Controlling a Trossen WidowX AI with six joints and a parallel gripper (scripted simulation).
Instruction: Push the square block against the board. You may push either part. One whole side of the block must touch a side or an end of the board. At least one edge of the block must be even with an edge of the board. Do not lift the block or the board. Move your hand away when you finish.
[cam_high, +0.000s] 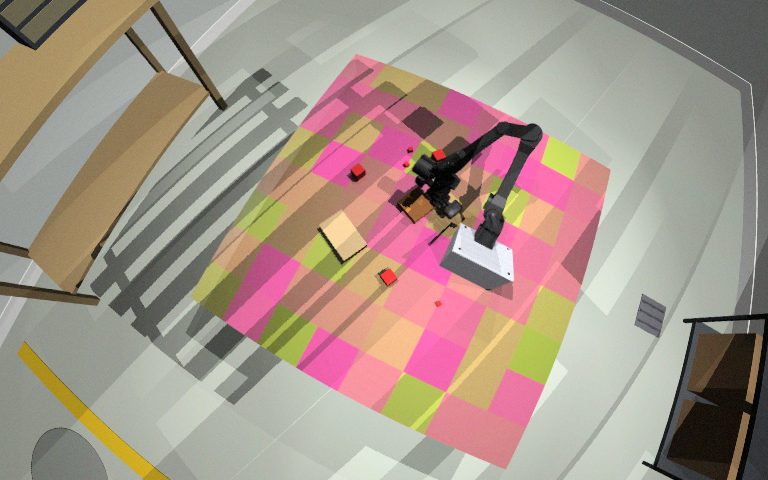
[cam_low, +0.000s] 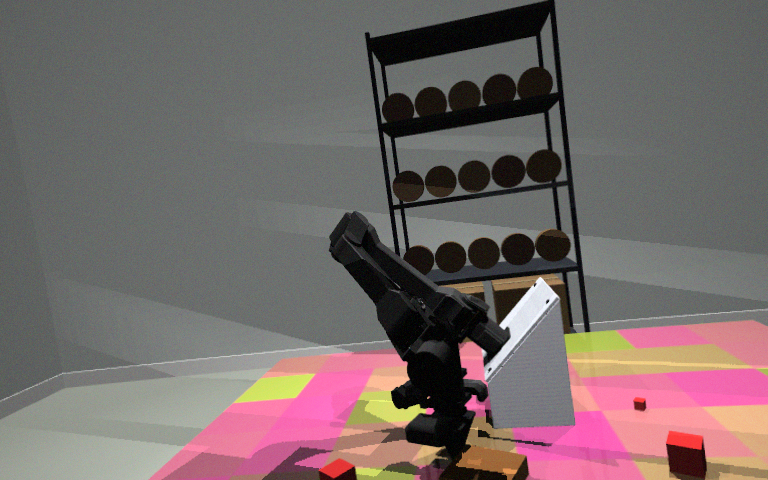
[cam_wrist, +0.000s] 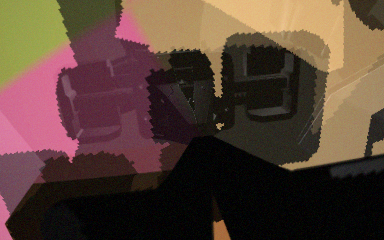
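Right now the square block is 6 cm ahead of my gripper tip, 5 cm to the left of it and 1 cm above it. From my gripper tip the other things lie so: tan board: 27 cm to the left, 22 cm ahead, 1 cm above.
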